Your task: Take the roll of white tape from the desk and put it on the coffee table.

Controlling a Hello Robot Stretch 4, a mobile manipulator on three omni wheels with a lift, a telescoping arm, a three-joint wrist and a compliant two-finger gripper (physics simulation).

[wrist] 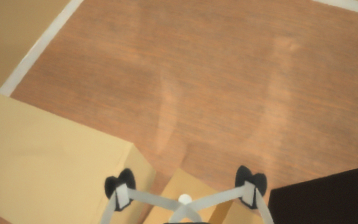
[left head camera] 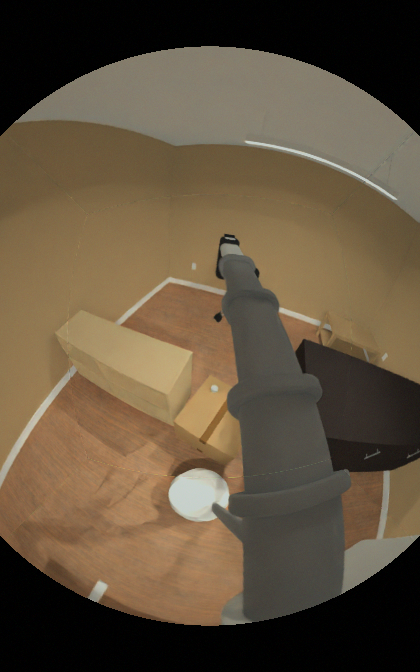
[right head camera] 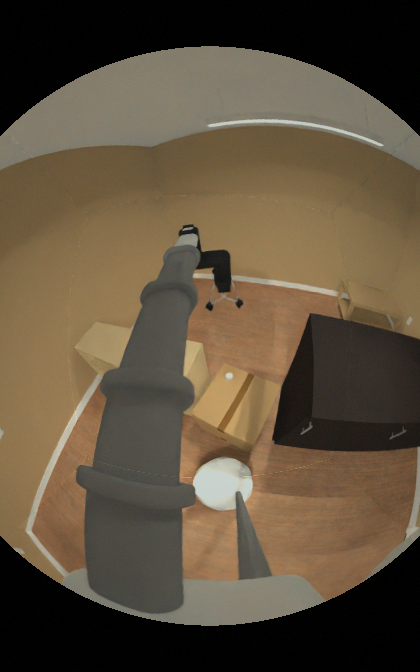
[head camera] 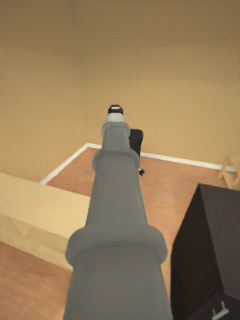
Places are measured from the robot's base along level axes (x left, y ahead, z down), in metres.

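Where they show: gripper, fingertip midpoint: (wrist: 185, 180).
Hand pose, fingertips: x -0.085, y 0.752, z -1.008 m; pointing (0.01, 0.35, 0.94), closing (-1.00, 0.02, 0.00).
After its pixels a point has its place.
A small white round thing (left head camera: 214, 388) (right head camera: 229, 375) (wrist: 185, 199) @[x -0.083, y 0.753, z -0.402 m], which looks like the roll of white tape, sits near the far corner of a low light-wood piece (left head camera: 192, 412) (right head camera: 212, 402) with a darker stripe. My gripper (right head camera: 224, 304) (wrist: 185, 180) @[x -0.085, y 0.752, z -1.008 m] is open and empty, its two dark fingertips wide apart. It hangs high, beyond the wood piece in the right head view; in the wrist view the white thing shows between and just below the fingertips. The arm hides part of the gripper in the head view and left head view. I cannot tell which furniture is the desk or coffee table.
A long pale cabinet (head camera: 45, 205) @[x 0.573, y 0.885, z -0.582 m] (left head camera: 130, 355) (right head camera: 197, 370) (wrist: 60, 155) @[x 0.335, y 0.879, z -0.582 m] stands left. A large dark cabinet (head camera: 220, 225) (left head camera: 365, 400) (right head camera: 360, 370) (wrist: 320, 205) @[x -0.541, y 0.720, z -0.494 m] with handles stands right. A small wooden table (left head camera: 350, 332) (right head camera: 372, 297) stands behind it. A round white disc (left head camera: 192, 495) (right head camera: 220, 484) is near the arm.
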